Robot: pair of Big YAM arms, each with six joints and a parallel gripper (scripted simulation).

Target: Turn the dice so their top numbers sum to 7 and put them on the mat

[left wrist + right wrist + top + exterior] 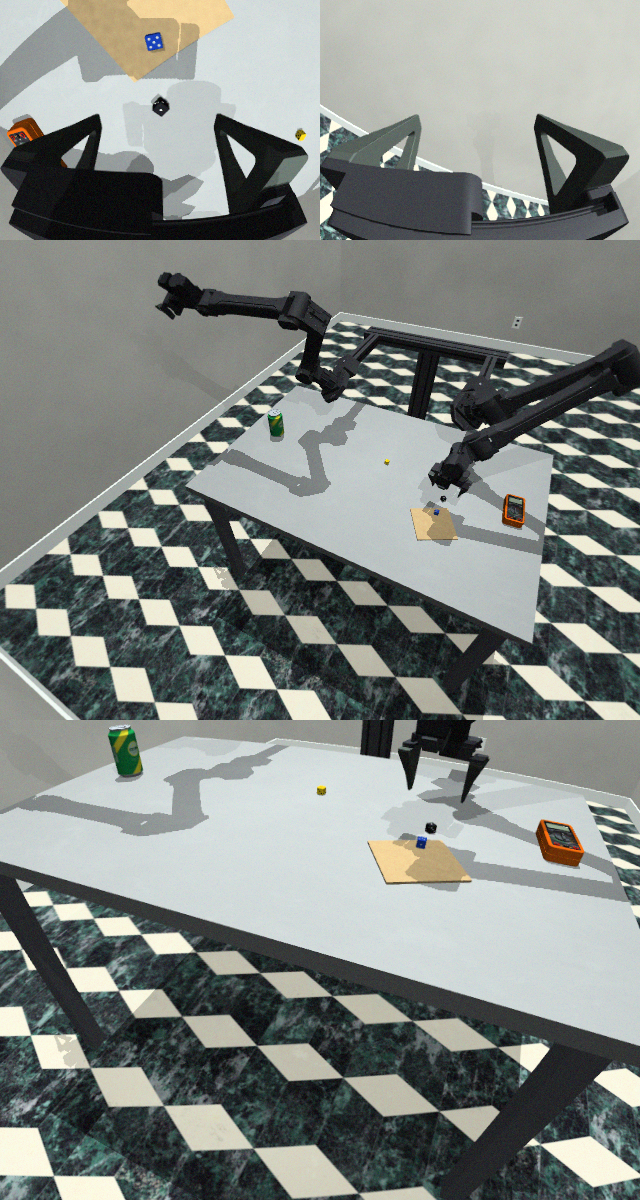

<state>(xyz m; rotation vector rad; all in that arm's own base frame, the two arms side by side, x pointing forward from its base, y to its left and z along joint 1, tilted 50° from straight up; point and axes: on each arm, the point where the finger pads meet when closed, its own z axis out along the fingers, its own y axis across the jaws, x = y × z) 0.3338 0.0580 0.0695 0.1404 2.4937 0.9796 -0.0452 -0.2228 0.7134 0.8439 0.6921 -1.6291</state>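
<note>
My left hand is 8 cm above the black die and 3 cm past it. The rest, counted from my left hand: tan mat: 10 cm ahead, 9 cm below, 1 cm to the right; then orange multimeter: 25 cm to the left, 7 cm below, 6 cm behind; then blue die: 8 cm below, 5 cm ahead, 1 cm to the right.
</note>
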